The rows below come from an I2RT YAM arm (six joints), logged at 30 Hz.
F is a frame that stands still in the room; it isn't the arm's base.
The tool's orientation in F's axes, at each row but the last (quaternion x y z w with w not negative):
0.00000 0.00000 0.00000 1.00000
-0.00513 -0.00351 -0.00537 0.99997
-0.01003 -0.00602 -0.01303 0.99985
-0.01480 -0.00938 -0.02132 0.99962
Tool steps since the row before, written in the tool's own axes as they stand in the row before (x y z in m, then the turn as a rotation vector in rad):
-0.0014 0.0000 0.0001 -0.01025 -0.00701 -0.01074
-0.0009 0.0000 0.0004 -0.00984 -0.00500 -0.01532
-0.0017 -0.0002 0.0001 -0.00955 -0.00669 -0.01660
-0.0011 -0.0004 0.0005 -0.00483 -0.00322 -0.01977
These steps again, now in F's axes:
-0.0014 0.0000 0.0001 -0.01025 -0.00701 -0.01074
-0.0009 0.0000 0.0004 -0.00979 -0.00505 -0.01534
-0.0017 -0.0002 0.0001 -0.00953 -0.00677 -0.01658
-0.0011 -0.0003 0.0005 -0.00460 -0.00360 -0.01976

